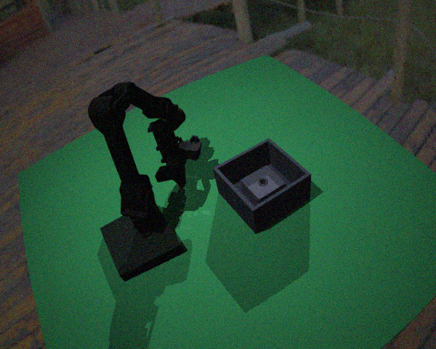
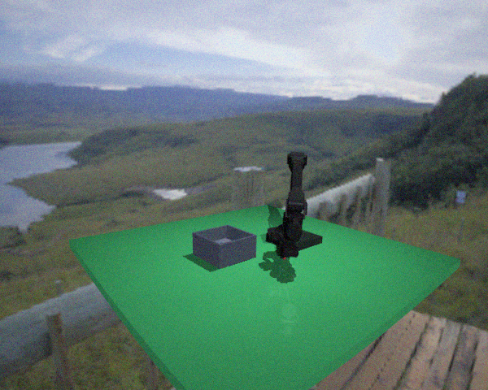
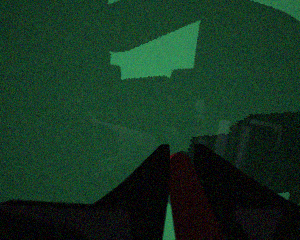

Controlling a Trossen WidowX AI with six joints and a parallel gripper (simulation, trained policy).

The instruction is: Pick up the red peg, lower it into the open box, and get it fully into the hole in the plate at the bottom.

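Now: the red peg 3 cm above my gripper tip and 1 cm to the left of it. From my gripper tip the other things lie so: grey box: 20 cm to the right, 14 cm ahead, 2 cm above; then light grey plate: 20 cm to the right, 14 cm ahead, 4 cm above.
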